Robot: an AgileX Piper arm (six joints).
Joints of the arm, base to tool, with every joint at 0 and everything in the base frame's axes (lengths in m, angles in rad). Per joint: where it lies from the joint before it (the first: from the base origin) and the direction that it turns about. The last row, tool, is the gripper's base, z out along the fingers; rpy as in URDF.
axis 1: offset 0 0 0.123 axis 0 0 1
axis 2: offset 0 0 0 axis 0 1 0
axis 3: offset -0.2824 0 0.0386 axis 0 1 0
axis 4: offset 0.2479 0 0.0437 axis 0.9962 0 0.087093
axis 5: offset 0 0 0 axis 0 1 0
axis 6: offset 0.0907 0 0.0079 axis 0.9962 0 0.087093
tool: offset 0 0 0 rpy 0 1.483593 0
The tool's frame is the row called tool.
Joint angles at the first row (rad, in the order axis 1, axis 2, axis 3, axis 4, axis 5, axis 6):
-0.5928 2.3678 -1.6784 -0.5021 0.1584 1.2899
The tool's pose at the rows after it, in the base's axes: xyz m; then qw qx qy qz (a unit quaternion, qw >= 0):
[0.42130 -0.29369 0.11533 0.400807 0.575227 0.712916 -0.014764]
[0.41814 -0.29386 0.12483 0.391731 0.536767 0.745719 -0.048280]
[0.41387 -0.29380 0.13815 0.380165 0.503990 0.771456 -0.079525]
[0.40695 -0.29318 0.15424 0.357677 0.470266 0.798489 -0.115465]
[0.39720 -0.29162 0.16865 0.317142 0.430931 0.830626 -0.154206]
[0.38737 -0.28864 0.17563 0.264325 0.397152 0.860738 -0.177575]
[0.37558 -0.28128 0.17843 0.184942 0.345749 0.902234 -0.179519]
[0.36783 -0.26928 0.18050 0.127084 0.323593 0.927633 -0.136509]
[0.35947 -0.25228 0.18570 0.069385 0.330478 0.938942 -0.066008]
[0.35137 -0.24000 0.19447 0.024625 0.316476 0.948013 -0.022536]
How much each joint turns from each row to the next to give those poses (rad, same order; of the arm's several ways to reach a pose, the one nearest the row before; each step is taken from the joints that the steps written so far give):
0.0000 -0.0186 0.0000 0.0000 0.0300 -0.0696
0.0000 -0.0233 0.0000 0.0000 0.0445 -0.1221
0.0000 -0.0320 0.0000 0.0000 0.0550 -0.1061
0.0000 -0.0404 0.0000 0.0020 0.0823 -0.1185
0.0000 -0.0399 0.0000 0.0068 0.1108 -0.1444
0.0000 -0.0257 0.0000 0.0280 0.1160 -0.1434
0.0000 -0.0213 0.0000 0.0782 0.1541 -0.2180
0.0000 -0.0182 0.0000 0.1308 0.1320 -0.1565
0.0000 -0.0232 0.0000 0.1493 0.1623 -0.0812
0.0000 -0.0243 0.0000 0.0742 0.1307 -0.0668

